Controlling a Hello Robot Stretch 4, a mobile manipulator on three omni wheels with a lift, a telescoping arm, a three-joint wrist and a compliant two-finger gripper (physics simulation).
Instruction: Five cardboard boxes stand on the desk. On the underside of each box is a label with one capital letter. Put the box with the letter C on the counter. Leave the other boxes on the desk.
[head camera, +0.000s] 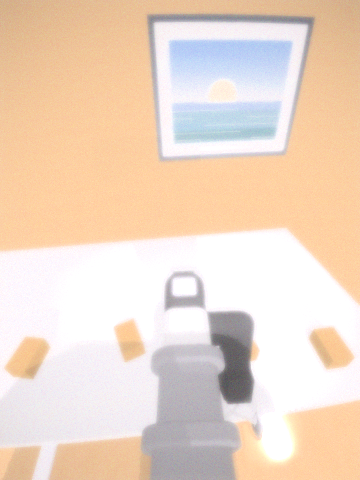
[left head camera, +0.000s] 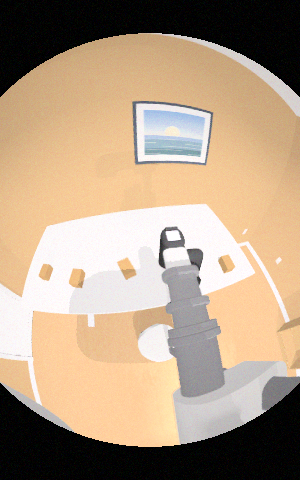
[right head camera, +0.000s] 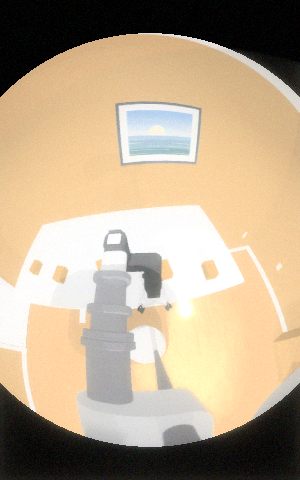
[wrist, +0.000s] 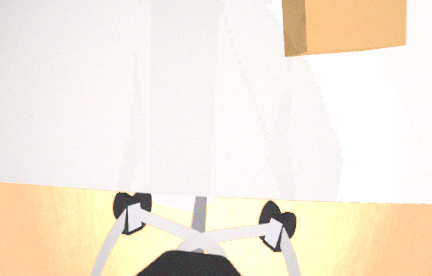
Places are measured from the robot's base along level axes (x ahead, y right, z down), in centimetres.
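Pixels of known places: gripper, fingertip midpoint: (right head camera: 154, 310) (wrist: 206, 210); robot's base, link origin: (left head camera: 157, 341) (right head camera: 145, 343).
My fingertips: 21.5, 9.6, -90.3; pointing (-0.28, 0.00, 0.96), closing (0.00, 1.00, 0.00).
Observation:
Ahead of a thing's pixels: the offset from my fingertips to its top centre, as dx, dy, dz. Level surfaces: height alone.
Several cardboard boxes stand in a row on the white desk @[dz -2.0] (head camera: 75, 300) (left head camera: 100, 240) (right head camera: 75, 235) (wrist: 75, 100). From the left they are the first box @[+20.4, -78.4, -7.0] (left head camera: 45, 272) (right head camera: 36, 267), the second box @[+16.9, -53.1, -7.0] (head camera: 27, 357) (left head camera: 77, 277) (right head camera: 60, 273), the third box @[+21.7, -25.5, -7.0] (head camera: 129, 340) (left head camera: 126, 268), the fourth box @[+19.4, +5.9, -7.0] (right head camera: 167, 268), partly hidden by the wrist, and the rightmost box @[+16.5, +30.4, -7.0] (head camera: 331, 347) (left head camera: 226, 263) (right head camera: 210, 269). No letter shows. My gripper (right head camera: 155, 308) (wrist: 206, 210) is open and empty at the desk's front edge. A box (wrist: 355, 25) shows ahead and right of it in the wrist view.
A framed sea picture (head camera: 225, 90) (left head camera: 171, 134) (right head camera: 158, 134) hangs on the wall behind the desk. A white surface (left head camera: 12, 320) (right head camera: 10, 320) shows at the far left; I cannot tell if it is the counter. A white round object (left head camera: 156, 343) (right head camera: 145, 345) is below the arm.

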